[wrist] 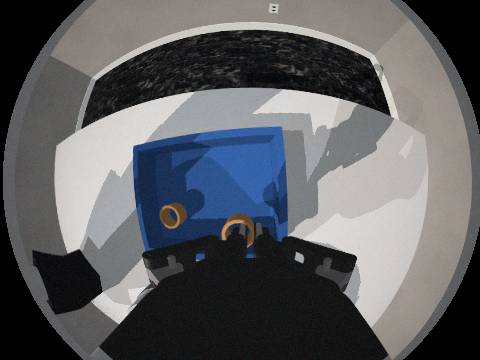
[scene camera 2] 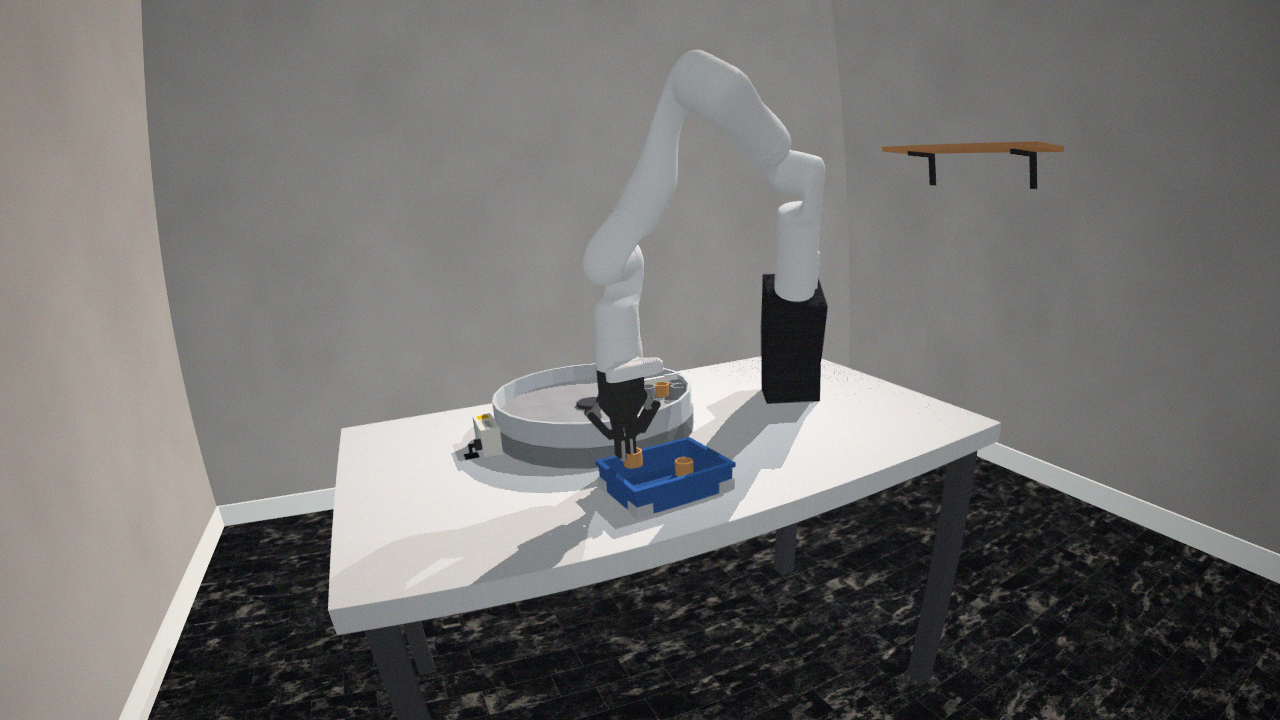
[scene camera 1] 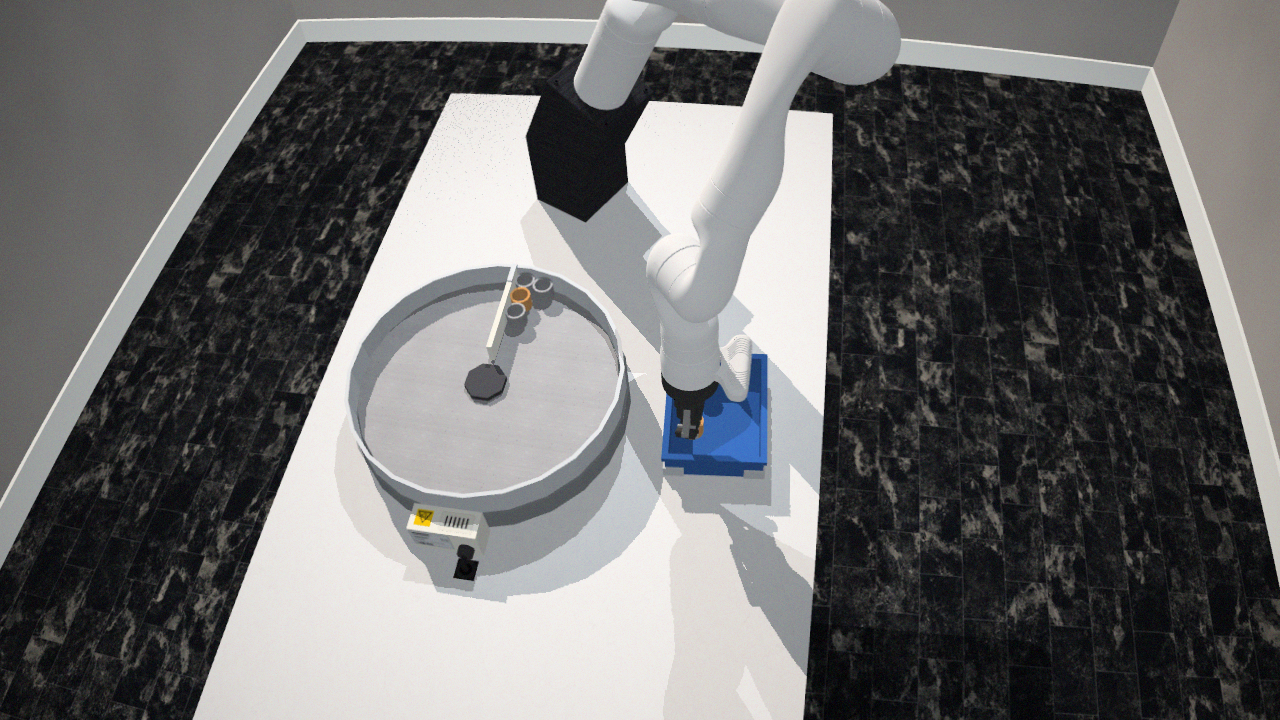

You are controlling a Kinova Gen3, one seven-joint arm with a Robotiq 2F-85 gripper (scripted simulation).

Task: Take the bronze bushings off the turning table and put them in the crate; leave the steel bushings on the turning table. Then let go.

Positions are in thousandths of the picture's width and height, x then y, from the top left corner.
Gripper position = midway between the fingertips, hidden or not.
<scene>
In view: my gripper (scene camera 2: 489,638), a blue crate (scene camera 1: 578,597) and a turning table (scene camera 1: 339,570).
My gripper is seen too in the wrist view (wrist: 522,643) and in scene camera 1 (scene camera 1: 540,601). The blue crate is seen too in the wrist view (wrist: 447,488) and in scene camera 2 (scene camera 2: 557,660). The turning table shows as well in scene camera 2 (scene camera 2: 439,559).
</scene>
